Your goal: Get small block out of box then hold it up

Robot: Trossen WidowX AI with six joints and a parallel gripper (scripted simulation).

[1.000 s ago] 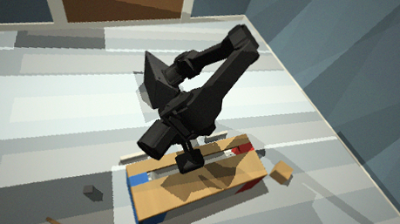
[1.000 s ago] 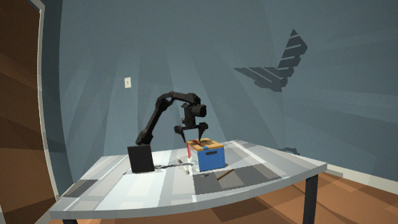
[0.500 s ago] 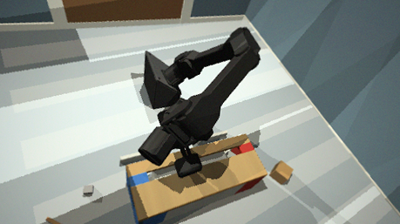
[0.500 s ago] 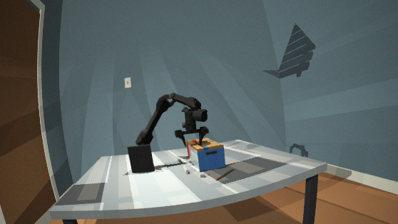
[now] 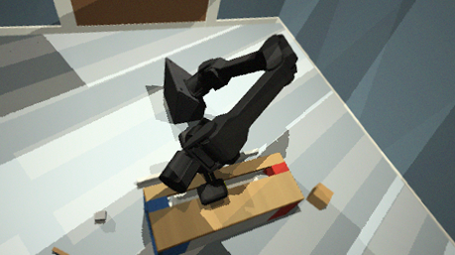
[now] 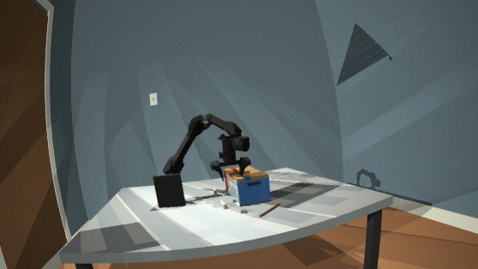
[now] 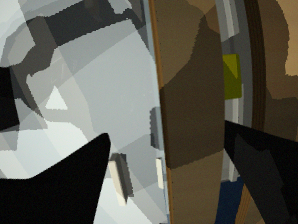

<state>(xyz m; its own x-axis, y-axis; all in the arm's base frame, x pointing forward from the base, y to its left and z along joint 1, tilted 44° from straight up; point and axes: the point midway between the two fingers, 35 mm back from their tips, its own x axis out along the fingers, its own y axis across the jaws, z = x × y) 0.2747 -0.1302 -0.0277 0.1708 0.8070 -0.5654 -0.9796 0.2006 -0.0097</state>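
Right now the yellow-green block is 50 mm ahead of my gripper tip, 30 mm to the left of it and 20 mm below it. The rest, counted from my gripper tip: tan cube 330 mm to the left, 180 mm ahead, 80 mm below; then wooden stick 310 mm to the right, 100 mm below, 50 mm ahead.
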